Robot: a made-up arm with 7 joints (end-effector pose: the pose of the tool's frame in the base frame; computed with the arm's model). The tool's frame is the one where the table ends. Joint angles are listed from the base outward.
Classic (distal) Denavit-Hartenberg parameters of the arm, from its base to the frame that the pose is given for. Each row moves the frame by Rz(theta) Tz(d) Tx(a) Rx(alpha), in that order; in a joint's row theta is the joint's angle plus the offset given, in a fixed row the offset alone. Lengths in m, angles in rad.
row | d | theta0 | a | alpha
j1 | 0.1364 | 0 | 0.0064 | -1.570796
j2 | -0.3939 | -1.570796 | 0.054 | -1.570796
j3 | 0 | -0.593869 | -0.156 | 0
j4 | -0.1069 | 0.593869 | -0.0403 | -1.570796
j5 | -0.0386 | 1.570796 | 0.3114 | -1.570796
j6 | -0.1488 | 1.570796 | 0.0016 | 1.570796
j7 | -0.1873 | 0 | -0.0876 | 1.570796
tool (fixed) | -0.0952 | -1.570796 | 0 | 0
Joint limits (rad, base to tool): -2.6..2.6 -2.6..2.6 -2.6..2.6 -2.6..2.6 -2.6..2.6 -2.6..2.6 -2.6..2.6
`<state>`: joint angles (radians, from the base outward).
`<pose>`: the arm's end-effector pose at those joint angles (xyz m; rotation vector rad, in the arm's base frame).
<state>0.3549 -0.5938 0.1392 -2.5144 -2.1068 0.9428 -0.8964</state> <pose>0.1689 -0.2740 0.0615 -0.8292 -0.9723 -2.5696</pose>
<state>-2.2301 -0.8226 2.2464 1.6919 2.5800 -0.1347 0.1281</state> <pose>-0.1536 0.3355 0.2378 -1.4555 0.8811 1.0006</pose>
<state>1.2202 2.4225 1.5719 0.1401 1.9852 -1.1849 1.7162</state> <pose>0.1137 0.3120 0.1711 -2.5340 -0.5589 0.9839</pose>
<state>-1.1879 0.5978 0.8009 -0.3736 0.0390 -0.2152 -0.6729</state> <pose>-0.3551 0.1150 0.1920 1.3043 -0.2109 -1.1259</pose>
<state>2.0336 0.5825 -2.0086 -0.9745 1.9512 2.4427 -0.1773</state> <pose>0.2796 0.6180 0.7015 0.6746 -0.3331 2.5643</pose>
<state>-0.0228 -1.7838 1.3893 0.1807 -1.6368 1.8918 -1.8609</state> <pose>0.2208 -0.4995 0.1873 1.7975 -0.4758 -0.0365</pose>
